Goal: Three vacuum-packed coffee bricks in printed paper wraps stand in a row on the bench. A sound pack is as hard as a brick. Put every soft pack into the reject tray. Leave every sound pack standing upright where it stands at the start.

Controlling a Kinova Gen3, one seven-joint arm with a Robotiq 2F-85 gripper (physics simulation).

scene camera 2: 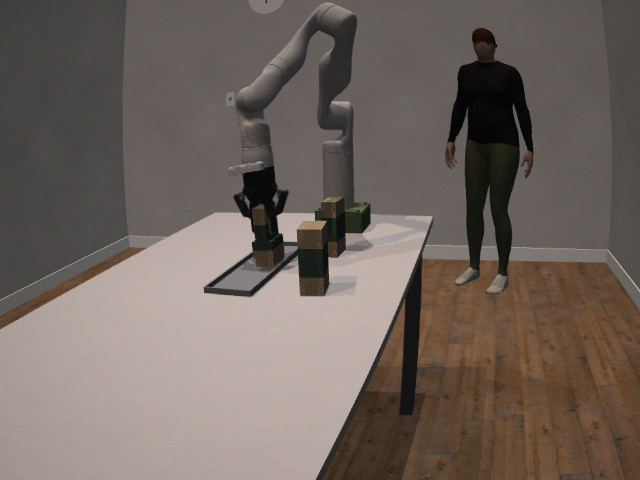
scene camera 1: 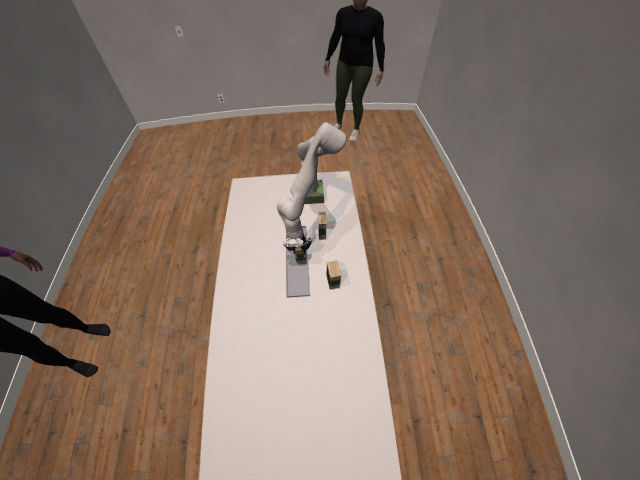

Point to a coffee brick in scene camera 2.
312, 239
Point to a coffee brick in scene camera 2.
At 268, 250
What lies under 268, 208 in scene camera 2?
My gripper.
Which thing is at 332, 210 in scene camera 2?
A coffee brick.
